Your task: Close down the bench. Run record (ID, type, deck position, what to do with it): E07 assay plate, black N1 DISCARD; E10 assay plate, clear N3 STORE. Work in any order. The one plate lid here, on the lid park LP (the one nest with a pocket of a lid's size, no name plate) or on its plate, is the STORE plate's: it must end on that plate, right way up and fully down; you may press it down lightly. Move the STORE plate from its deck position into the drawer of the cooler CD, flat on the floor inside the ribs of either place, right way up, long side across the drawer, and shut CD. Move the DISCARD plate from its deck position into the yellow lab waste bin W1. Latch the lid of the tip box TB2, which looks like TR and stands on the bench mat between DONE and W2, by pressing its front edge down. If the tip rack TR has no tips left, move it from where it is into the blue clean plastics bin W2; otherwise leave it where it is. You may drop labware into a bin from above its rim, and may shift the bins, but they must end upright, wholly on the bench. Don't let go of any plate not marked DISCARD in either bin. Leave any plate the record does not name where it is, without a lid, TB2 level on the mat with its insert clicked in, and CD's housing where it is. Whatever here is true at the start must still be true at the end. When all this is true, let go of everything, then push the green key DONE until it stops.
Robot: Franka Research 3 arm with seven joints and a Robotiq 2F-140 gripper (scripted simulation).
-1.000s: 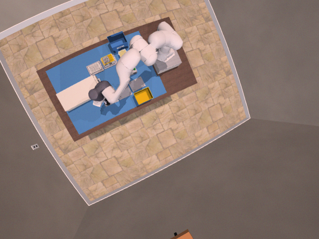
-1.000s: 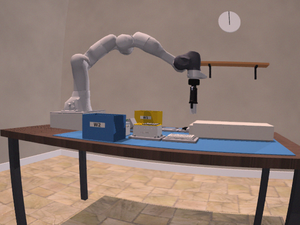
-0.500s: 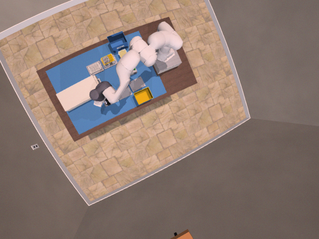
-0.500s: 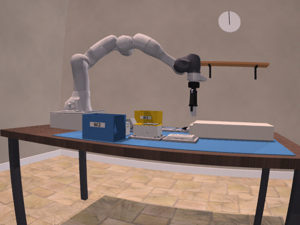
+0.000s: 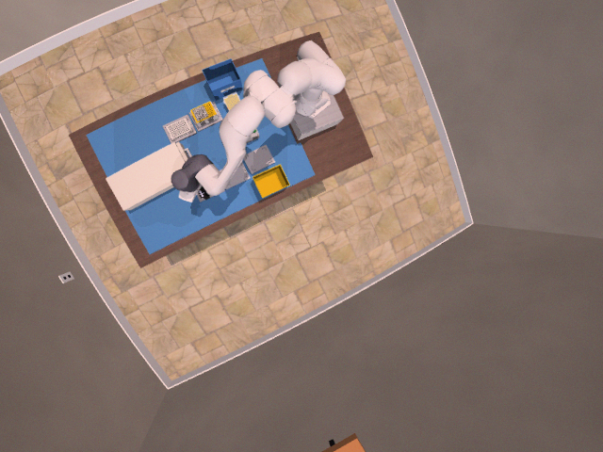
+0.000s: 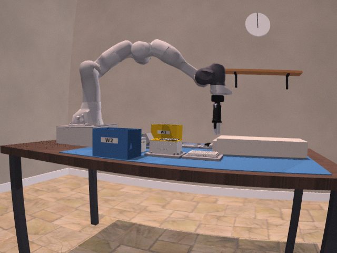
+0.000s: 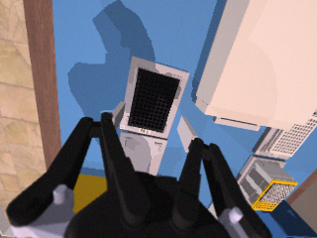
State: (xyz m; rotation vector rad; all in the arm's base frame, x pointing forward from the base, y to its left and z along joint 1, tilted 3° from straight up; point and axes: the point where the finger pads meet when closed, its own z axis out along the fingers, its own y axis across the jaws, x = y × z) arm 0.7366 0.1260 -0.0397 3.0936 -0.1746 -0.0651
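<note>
My gripper is now 9 cm above the black plate. From my hand the other things lie so: nest N1: 10 cm below; then grey nest N3: 17 cm behind, 10 cm below, 1 cm to the left; then white plate lid: 20 cm to the right, 10 cm ahead, 8 cm below.
</note>
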